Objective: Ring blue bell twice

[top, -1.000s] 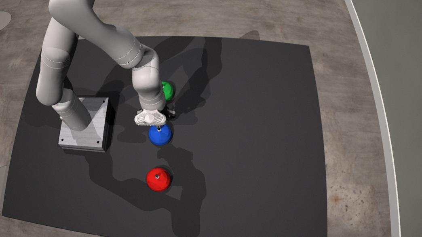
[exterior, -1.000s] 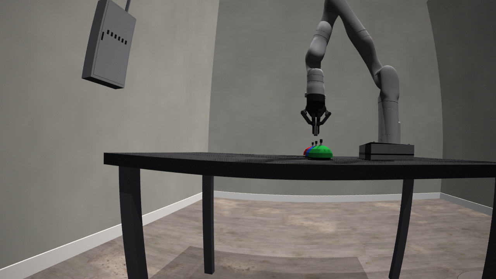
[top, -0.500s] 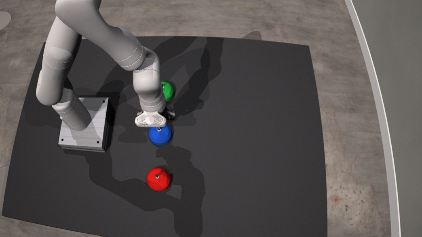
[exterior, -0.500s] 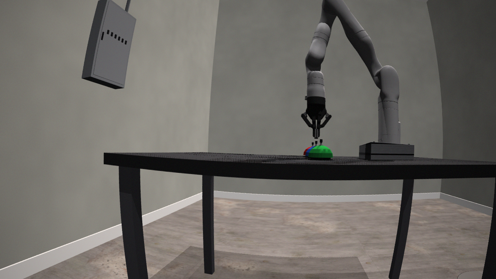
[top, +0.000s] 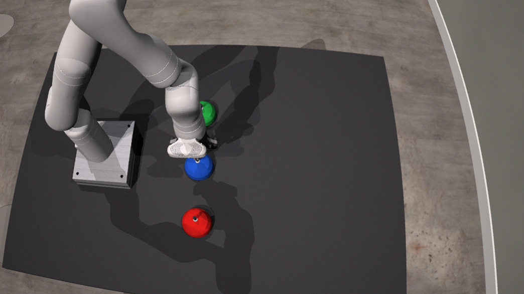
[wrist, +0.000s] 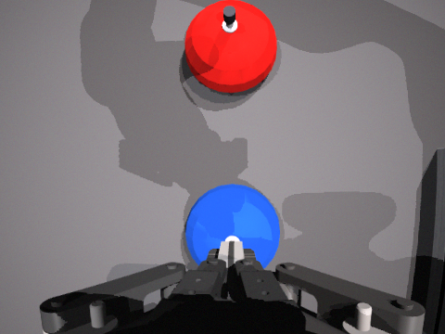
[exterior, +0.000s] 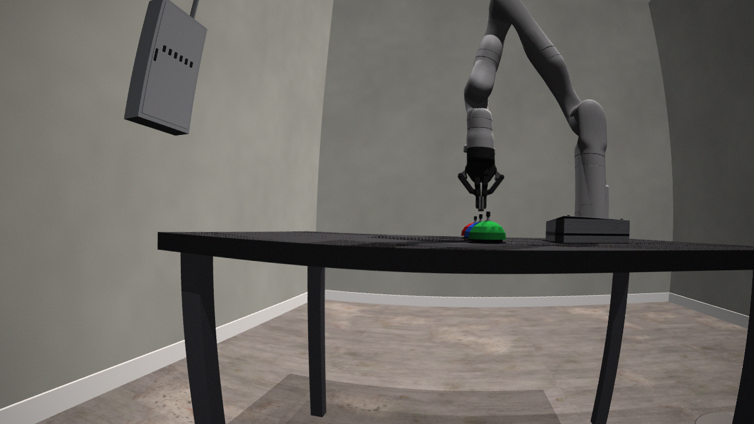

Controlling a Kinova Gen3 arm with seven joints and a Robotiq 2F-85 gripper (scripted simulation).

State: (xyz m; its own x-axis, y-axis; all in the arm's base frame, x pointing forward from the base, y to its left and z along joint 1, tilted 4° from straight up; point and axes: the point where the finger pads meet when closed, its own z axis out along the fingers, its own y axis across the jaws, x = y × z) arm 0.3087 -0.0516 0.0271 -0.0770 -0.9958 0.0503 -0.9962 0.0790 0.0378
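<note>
Now: the blue bell 50 mm below my hand. Round my hand: red bell (170 mm to the right, 50 mm below, 10 mm behind); green bell (170 mm to the left, 50 mm below, 10 mm ahead).
</note>
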